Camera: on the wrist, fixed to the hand. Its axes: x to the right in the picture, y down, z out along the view.
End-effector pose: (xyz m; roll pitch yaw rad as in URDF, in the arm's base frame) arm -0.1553 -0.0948 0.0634 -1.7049 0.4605 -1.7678
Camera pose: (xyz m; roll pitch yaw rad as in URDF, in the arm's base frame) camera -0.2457 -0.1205 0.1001 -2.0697 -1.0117 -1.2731
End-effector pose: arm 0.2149 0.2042 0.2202 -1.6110 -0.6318 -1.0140
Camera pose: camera 0.1358 0.1645 0.2687 1.7397 -0.9620 1.8439
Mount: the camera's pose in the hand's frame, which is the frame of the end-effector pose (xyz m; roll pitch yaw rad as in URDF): 0.0221 -0.0403 -0.0898 -0.0642 -0.1206 -1.5290
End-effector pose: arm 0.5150 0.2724 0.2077 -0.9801 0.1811 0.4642
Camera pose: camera 0.5752 0.1940 0.1874 -0.5113 -1.0527 -0.6881
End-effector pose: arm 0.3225 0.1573 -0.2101 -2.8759 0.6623 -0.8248
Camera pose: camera 0.3861 0.1110 -0.1470 -2.5300 -0.0884 0.6237
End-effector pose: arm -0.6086 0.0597 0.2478 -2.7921 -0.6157 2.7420
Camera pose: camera -0.5758 0.0381 0.3407 2.4610 -0.2105 -1.8710
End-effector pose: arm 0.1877 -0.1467 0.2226 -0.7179 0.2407 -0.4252
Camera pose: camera 0.1614 -0.2330 0.1774 -0.4508 -0.7920 -1.6813
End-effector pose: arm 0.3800 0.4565 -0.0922 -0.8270 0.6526 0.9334
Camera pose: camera 0.4542 0.3998 -0.1304 -0.9982 -0.6681 0.0963
